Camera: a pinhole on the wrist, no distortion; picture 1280 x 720 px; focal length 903.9 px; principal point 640.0 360.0 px. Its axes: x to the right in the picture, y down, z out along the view. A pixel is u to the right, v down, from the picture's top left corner.
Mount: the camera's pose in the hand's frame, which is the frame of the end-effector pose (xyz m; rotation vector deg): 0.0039 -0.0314 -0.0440 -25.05 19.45 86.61
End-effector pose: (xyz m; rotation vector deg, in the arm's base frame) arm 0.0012 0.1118 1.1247 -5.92 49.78 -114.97
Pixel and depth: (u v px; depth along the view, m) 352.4 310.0 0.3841
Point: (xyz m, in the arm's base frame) 0.1713 -0.0916 1.3611
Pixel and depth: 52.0 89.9 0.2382
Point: 0.0251 -0.0443 1.3257
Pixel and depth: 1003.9 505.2 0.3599
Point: 0.3105 -0.0309 1.1264
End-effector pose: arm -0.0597 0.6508 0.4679 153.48 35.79 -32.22
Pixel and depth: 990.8 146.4 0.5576
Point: 0.1319 0.1903 0.2094
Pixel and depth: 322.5 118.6 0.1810
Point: -0.0716 0.6065 0.3214
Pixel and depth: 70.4 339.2 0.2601
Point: -0.1713 0.5859 0.2334
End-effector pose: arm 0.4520 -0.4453 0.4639 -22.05 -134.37 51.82
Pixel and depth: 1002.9 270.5 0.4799
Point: 0.2682 -0.3121 0.0552
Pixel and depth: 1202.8 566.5 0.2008
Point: 0.4561 -0.3760 0.2827
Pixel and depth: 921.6 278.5 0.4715
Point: 0.2620 -0.3543 0.0744
